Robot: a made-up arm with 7 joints. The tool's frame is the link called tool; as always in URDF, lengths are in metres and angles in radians. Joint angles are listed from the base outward.
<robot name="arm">
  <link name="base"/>
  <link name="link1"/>
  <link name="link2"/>
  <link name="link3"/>
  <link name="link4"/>
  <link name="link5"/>
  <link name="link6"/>
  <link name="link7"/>
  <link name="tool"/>
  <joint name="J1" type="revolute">
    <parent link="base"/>
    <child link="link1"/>
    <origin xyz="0 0.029 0.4" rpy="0 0 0"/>
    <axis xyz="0 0.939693 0.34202"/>
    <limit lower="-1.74" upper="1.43"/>
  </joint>
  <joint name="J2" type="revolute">
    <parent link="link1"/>
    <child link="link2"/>
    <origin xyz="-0.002 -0.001 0.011" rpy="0 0 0"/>
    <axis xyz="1 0 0"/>
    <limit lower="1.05" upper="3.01"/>
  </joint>
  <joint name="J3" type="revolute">
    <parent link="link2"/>
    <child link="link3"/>
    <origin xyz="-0.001 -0.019 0.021" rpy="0 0 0"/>
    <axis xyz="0 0 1"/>
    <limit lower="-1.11" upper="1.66"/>
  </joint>
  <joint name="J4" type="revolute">
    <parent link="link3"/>
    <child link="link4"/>
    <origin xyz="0.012 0.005 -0.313" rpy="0 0 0"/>
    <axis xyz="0 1 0"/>
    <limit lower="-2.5" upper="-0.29"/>
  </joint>
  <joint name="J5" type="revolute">
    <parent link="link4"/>
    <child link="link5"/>
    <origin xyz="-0.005 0.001 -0.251" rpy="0 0 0"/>
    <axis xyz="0 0 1"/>
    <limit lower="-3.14" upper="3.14"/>
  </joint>
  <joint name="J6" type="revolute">
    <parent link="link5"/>
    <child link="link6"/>
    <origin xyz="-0.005 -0.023 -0.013" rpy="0 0 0"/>
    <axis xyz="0 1 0"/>
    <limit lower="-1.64" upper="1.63"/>
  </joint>
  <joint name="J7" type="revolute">
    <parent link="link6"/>
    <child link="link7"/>
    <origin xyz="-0.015 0.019 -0.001" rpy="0 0 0"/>
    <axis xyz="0 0 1"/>
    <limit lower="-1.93" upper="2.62"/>
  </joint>
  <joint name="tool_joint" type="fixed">
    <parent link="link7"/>
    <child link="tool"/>
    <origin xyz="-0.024 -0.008 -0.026" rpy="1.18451 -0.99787 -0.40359"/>
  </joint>
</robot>
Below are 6 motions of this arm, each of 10 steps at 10 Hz.
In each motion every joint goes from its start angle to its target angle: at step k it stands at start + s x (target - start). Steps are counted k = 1, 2, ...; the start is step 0. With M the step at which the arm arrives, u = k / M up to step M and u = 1 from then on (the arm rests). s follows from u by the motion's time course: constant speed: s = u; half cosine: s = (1 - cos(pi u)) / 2; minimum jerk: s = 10 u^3 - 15 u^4 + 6 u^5.
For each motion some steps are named. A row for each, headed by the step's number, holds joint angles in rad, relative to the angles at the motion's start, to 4 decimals.
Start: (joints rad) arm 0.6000 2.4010 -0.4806 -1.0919 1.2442 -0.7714 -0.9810
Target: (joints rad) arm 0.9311 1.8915 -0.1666 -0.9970 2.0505 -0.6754 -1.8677
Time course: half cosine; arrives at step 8
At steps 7, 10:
7: 0.3185 -0.4901 0.3020 0.0913 0.7756 0.0923 -0.8530
10: 0.3311 -0.5095 0.3140 0.0949 0.8063 0.0960 -0.8867

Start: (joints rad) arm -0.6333 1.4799 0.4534 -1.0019 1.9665 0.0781 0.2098
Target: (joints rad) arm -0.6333 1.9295 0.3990 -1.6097 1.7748 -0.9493 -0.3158
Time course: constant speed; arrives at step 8
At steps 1, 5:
1: 0.0000 0.0562 -0.0068 -0.0760 -0.0240 -0.1284 -0.0657
5: 0.0000 0.2810 -0.0340 -0.3799 -0.1198 -0.6421 -0.3285

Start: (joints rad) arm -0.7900 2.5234 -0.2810 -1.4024 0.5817 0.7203 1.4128
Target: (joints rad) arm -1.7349 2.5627 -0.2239 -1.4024 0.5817 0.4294 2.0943
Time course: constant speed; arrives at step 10
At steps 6, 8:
6: -0.5669 0.0236 0.0343 0.0000 0.0000 -0.1745 0.4089
8: -0.7559 0.0314 0.0457 0.0000 0.0000 -0.2327 0.5452

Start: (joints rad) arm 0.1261 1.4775 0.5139 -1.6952 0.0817 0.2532 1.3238
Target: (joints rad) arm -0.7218 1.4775 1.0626 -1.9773 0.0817 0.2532 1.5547
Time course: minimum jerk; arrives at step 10
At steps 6, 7, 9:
6: -0.5787 0.0000 0.3745 -0.1926 0.0000 0.0000 0.1576
7: -0.7096 0.0000 0.4592 -0.2361 0.0000 0.0000 0.1932
9: -0.8406 0.0000 0.5440 -0.2797 0.0000 0.0000 0.2289

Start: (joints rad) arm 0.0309 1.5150 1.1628 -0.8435 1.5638 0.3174 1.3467
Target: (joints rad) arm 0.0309 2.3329 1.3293 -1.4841 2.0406 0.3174 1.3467
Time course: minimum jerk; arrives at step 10
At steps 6, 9, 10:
6: 0.0000 0.5583 0.1136 -0.4372 0.3254 0.0000 0.0000
9: 0.0000 0.8109 0.1651 -0.6351 0.4727 0.0000 0.0000
10: 0.0000 0.8179 0.1665 -0.6406 0.4768 0.0000 0.0000

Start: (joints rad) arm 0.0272 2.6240 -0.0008 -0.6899 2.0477 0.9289 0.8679
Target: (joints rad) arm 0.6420 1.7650 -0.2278 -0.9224 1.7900 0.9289 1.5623
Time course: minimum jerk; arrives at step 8
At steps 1, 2, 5, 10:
1: 0.0099 -0.0138 -0.0036 -0.0037 -0.0041 0.0000 0.0111
2: 0.0636 -0.0889 -0.0235 -0.0241 -0.0267 0.0000 0.0719
5: 0.4456 -0.6226 -0.1645 -0.1685 -0.1868 0.0000 0.5033
10: 0.6148 -0.8590 -0.2270 -0.2325 -0.2577 0.0000 0.6944

